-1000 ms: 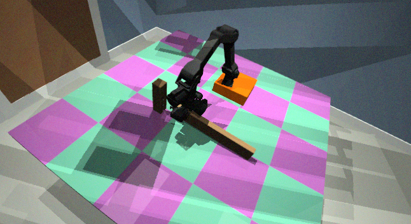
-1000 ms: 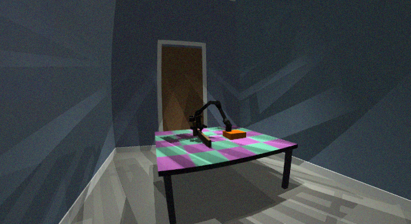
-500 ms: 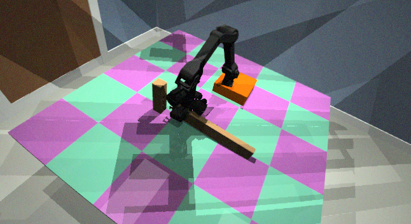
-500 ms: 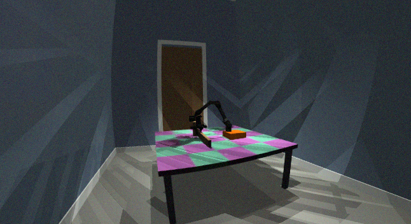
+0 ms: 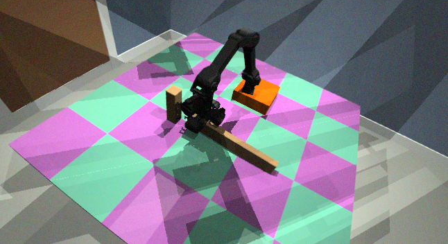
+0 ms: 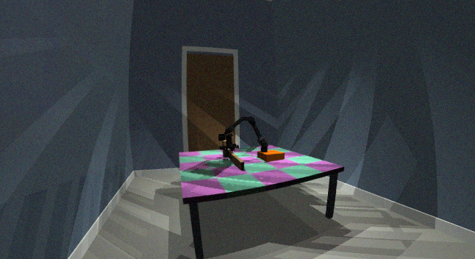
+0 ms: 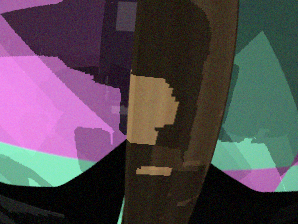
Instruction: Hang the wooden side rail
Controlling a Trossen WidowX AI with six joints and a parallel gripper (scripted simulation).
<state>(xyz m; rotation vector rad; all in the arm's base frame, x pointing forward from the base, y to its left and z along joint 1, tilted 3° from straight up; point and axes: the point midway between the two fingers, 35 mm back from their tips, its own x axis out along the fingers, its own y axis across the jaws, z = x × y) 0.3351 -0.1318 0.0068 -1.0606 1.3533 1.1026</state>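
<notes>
The wooden headboard post is 150 mm to the right of my gripper tip, 40 mm above it and 30 mm behind it.
</notes>
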